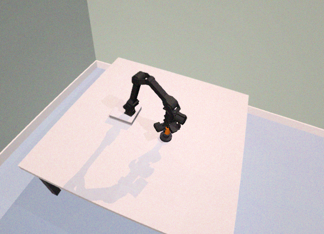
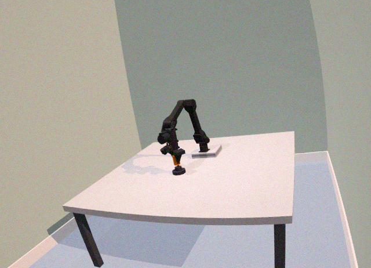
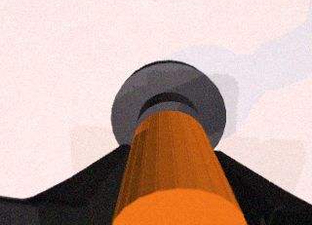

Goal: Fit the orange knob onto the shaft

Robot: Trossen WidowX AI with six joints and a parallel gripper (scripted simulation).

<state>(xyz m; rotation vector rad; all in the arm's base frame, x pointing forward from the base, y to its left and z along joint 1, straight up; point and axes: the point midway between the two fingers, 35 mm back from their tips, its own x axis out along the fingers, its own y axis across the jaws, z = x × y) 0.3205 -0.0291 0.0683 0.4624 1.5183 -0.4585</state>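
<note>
My gripper tip is 20 mm below the orange knob. Also, from my gripper tip: round pedestal 40 mm below.
</note>
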